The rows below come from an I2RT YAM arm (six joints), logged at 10 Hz.
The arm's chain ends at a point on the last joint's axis. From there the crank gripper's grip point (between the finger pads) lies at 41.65 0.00 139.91 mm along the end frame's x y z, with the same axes.
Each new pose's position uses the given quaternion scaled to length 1; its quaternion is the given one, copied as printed.
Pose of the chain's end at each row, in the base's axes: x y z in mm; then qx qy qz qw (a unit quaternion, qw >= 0):
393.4 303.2 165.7 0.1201 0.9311 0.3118 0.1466
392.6 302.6 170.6 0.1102 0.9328 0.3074 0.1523
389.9 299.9 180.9 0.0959 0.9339 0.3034 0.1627
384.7 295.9 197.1 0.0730 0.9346 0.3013 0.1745
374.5 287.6 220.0 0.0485 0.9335 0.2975 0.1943
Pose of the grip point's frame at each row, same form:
403.4 392.6 50.8 0.1201 0.9311 0.3118 0.1466
403.1 390.6 54.6 0.1102 0.9328 0.3074 0.1523
401.9 386.4 63.9 0.0959 0.9339 0.3034 0.1627
397.8 381.2 79.4 0.0730 0.9346 0.3013 0.1745
391.0 371.3 101.5 0.0485 0.9335 0.2975 0.1943

